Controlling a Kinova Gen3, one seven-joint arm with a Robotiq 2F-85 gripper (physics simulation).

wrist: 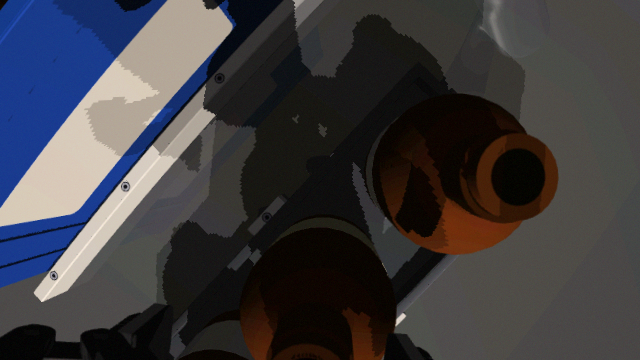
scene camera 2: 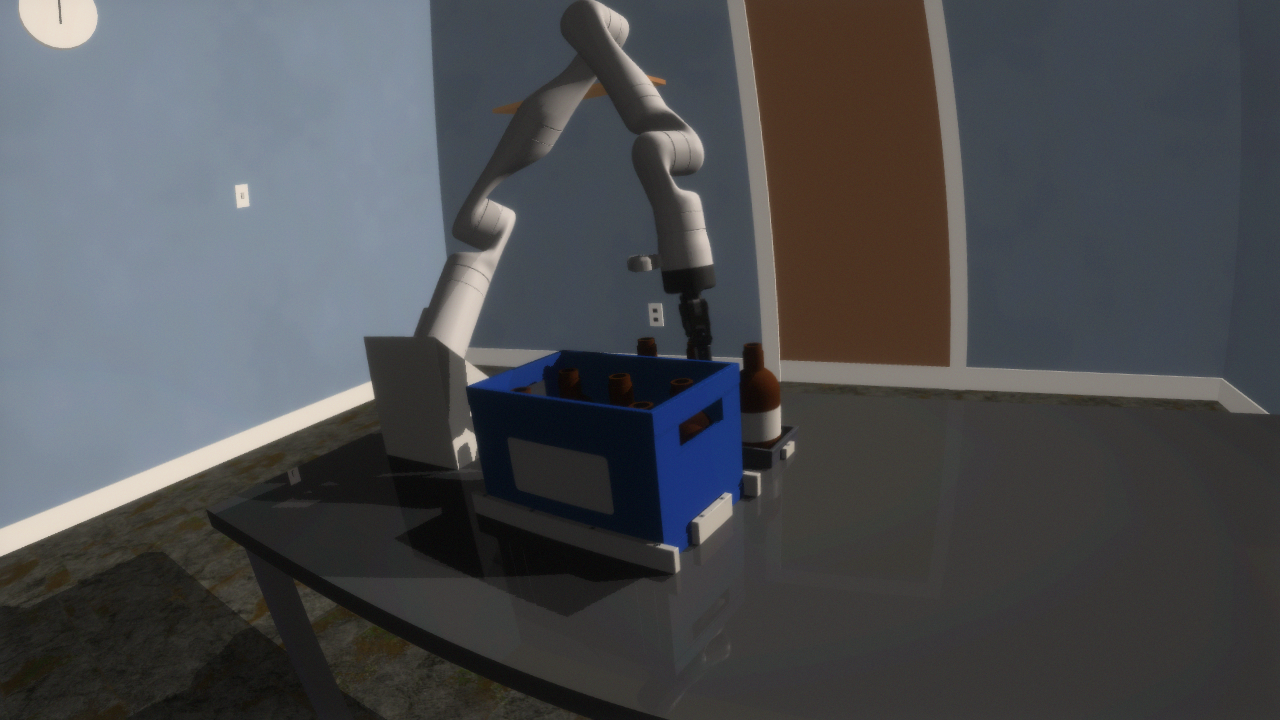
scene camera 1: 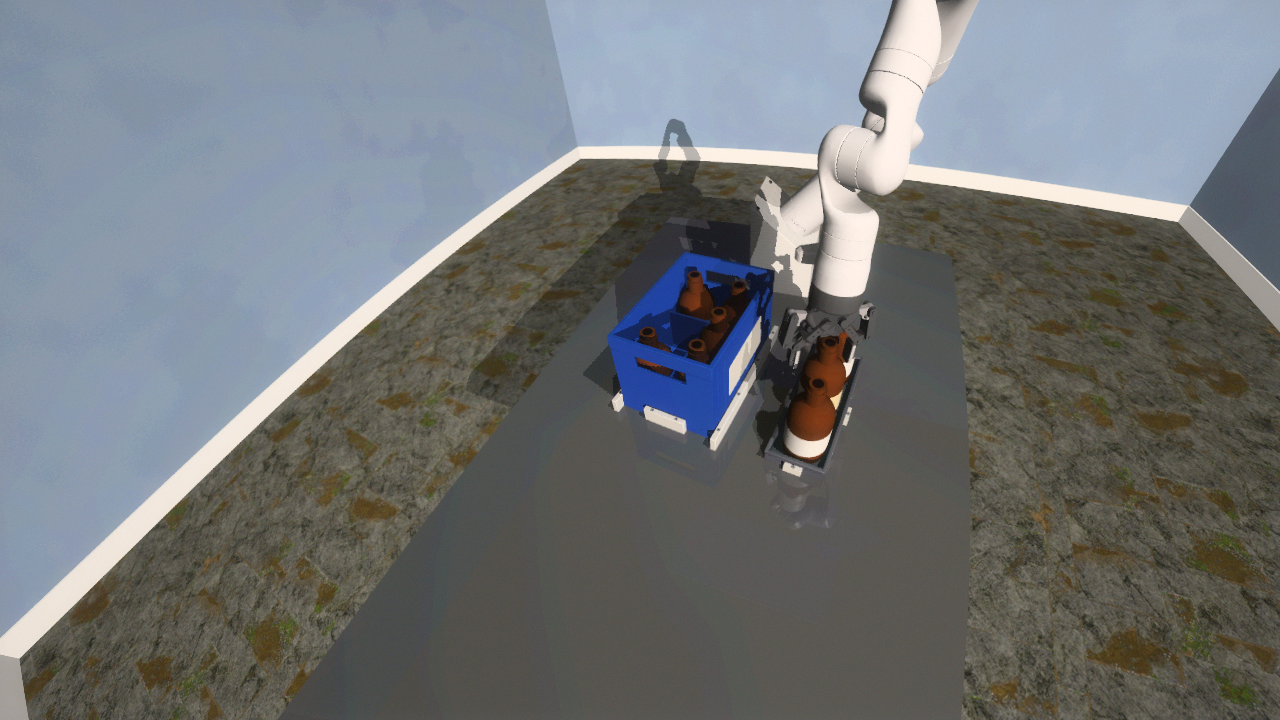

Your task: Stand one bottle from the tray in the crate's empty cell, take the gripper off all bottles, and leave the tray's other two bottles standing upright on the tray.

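Frame: origin at the arm's base, x left, y down, z back, level; metres.
Seen in the pictures: gripper, fingertip midpoint: (wrist: 277, 344) (scene camera 1: 819, 362); arm's base, link origin: (scene camera 2: 434, 365) (scene camera 1: 794, 220).
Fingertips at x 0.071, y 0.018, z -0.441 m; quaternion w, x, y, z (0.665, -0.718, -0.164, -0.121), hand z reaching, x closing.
Pixels of each thing's middle, then the offset from my fingertips to it.
- middle tray bottle, body centre: (wrist: 318, 304) (scene camera 1: 822, 377) dx +0.011, dy +0.042, dz +0.009 m
- blue crate, body centre: (wrist: 13, 6) (scene camera 2: 606, 444) (scene camera 1: 699, 338) dx -0.215, dy +0.037, dz +0.059 m
My gripper (scene camera 1: 824, 343) (scene camera 2: 699, 347) (wrist: 277, 344) is open, its fingers on either side of the neck of the middle tray bottle (scene camera 1: 825, 369) (wrist: 317, 280), holding nothing. The near bottle (scene camera 1: 811, 416) (scene camera 2: 761, 395) (wrist: 450, 175) stands upright on the dark tray (scene camera 1: 810, 465) (scene camera 2: 769, 455). The far bottle (scene camera 2: 646, 345) (wrist: 215, 345) also stands there, partly hidden by the gripper in scene camera 1. The blue crate (scene camera 1: 671, 398) (scene camera 2: 572, 424) (wrist: 45, 65) holds several brown bottles; its empty cell (scene camera 1: 687, 329) is the middle one of the left row, partly hidden by dividers.
White rails (scene camera 1: 665, 419) (scene camera 2: 713, 518) (wrist: 125, 185) run along the crate's foot. The crate stands left of the tray in scene camera 1, with a narrow gap between them. The arm's pale base (scene camera 2: 416, 402) stands behind the crate. Neighbouring tray bottles stand close to the middle one.
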